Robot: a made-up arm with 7 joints. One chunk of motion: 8 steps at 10 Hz.
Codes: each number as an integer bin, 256 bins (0 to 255) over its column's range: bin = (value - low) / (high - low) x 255, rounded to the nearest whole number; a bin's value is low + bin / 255 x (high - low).
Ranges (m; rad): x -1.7..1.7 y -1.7..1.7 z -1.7..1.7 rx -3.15..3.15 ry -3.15..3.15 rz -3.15..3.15
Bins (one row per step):
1: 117 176 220 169 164 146
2: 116 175 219 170 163 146
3: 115 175 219 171 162 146
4: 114 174 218 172 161 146
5: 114 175 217 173 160 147
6: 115 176 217 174 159 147
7: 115 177 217 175 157 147
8: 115 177 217 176 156 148
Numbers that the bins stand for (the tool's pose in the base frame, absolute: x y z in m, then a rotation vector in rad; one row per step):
1: -0.1400 0.6467 1.2333 1.0253 0.9018 0.4571
2: -0.1533 0.6333 1.2200 1.0500 0.8771 0.4571
3: -0.1667 0.6333 1.2200 1.0747 0.8524 0.4571
4: -0.1800 0.6200 1.2067 1.0994 0.8276 0.4571
5: -0.1800 0.6333 1.1933 1.1241 0.8029 0.4818
6: -0.1667 0.6467 1.1933 1.1488 0.7782 0.4818
7: -0.1667 0.6600 1.1933 1.1735 0.7288 0.4818
8: -0.1667 0.6600 1.1933 1.1982 0.7041 0.5065

